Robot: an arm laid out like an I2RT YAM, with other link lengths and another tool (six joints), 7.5 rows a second.
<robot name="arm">
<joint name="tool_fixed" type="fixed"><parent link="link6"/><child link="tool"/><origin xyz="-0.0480 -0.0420 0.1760" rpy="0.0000 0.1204 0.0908"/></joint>
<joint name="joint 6" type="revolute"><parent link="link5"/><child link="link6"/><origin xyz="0.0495 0.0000 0.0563" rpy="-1.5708 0.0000 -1.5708"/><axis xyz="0 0 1"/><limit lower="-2.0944" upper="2.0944"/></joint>
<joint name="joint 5" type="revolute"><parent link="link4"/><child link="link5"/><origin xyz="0.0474 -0.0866 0.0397" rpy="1.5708 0.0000 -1.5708"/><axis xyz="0 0 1"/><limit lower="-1.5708" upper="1.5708"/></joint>
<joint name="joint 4" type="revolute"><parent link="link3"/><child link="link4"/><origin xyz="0.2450 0.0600 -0.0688" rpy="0.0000 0.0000 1.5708"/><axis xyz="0 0 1"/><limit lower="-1.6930" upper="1.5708"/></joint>
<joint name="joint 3" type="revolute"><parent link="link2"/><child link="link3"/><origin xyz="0.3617 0.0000 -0.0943" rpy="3.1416 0.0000 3.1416"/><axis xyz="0 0 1"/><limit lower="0.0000" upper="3.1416"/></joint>
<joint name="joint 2" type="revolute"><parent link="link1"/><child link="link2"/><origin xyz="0.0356 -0.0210 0.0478" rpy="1.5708 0.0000 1.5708"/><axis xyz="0 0 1"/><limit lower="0.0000" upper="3.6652"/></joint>
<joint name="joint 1" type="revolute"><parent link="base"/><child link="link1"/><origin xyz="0.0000 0.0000 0.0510" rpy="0.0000 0.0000 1.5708"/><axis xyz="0 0 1"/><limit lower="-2.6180" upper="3.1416"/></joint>
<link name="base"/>
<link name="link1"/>
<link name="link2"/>
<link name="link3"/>
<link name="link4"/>
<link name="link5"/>
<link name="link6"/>
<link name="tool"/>
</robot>
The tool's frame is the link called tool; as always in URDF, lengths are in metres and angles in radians.
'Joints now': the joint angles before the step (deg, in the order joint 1, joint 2, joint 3, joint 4, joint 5, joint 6). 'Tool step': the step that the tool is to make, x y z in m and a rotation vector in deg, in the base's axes. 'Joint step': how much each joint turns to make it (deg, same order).
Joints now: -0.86 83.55 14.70 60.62 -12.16 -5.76
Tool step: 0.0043 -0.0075 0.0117 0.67 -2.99 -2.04
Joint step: -0.06 1.36 -0.88 5.41 1.89 0.96
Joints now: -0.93 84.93 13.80 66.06 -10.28 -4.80
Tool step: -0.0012 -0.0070 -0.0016 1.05 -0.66 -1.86
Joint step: -0.19 1.28 -1.24 3.36 1.58 1.21
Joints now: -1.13 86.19 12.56 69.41 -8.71 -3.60
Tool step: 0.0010 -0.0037 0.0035 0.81 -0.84 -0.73
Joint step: -0.43 0.38 -0.12 1.45 0.25 0.86
